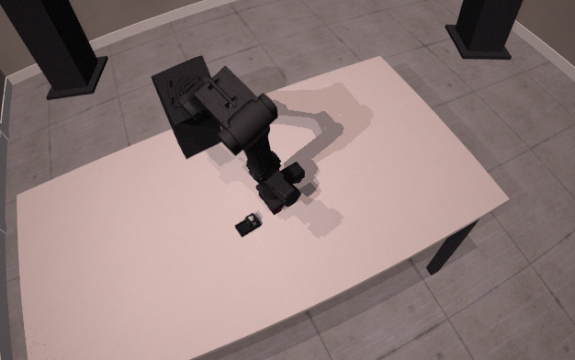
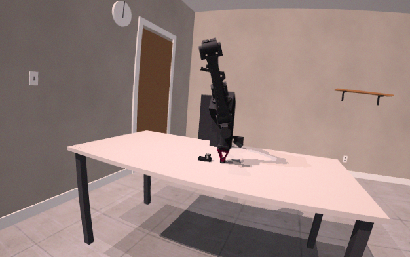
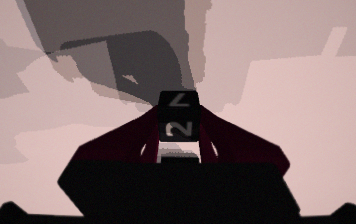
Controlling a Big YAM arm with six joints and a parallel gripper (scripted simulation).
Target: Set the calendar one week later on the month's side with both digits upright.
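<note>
Right now my hand is 8 cm to the left of the black calendar block, 5 cm short of it and 1 cm below it. From my hand the other things lie so: black tray: 9 cm to the right, 6 cm ahead, 1 cm below.
</note>
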